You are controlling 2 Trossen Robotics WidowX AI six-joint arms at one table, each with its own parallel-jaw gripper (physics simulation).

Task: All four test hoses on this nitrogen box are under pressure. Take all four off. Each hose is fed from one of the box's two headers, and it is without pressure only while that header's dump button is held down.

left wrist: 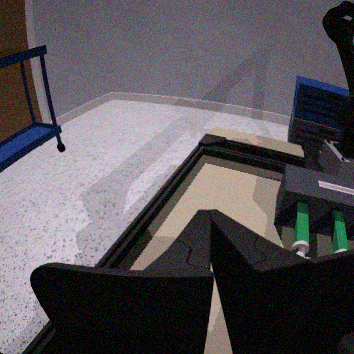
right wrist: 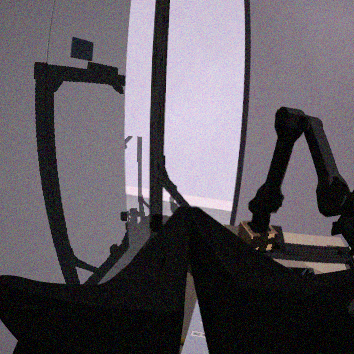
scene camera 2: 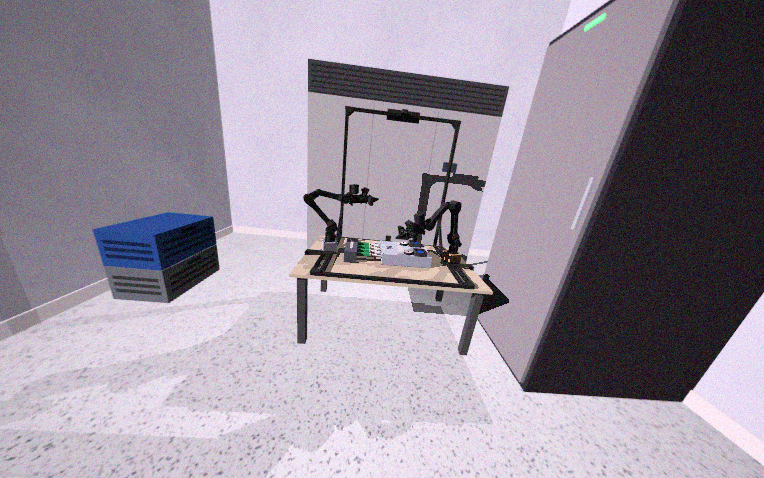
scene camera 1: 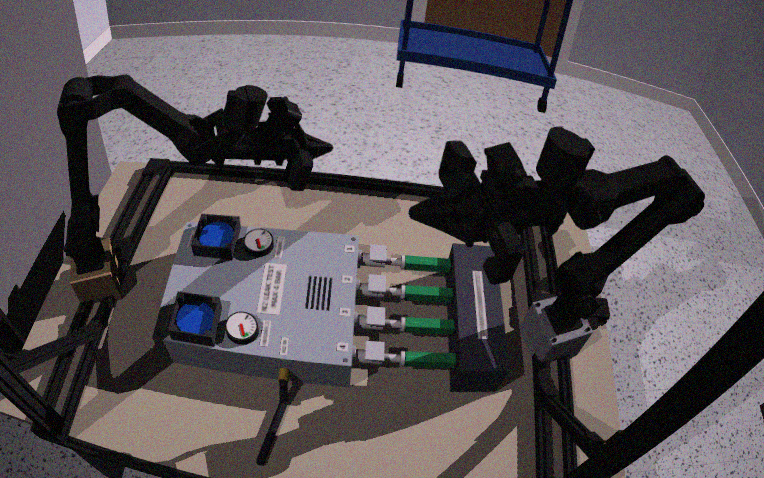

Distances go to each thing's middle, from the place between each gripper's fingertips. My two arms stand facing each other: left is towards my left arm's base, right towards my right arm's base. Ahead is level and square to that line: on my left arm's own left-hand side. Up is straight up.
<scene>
My left gripper is now 290 mm to the left of the dark manifold block (scene camera 1: 479, 341), 200 mm past it and 180 mm above it.
The dark manifold block lies 37 cm below my right hand, 16 cm to the right of it and 14 cm ahead of it.
</scene>
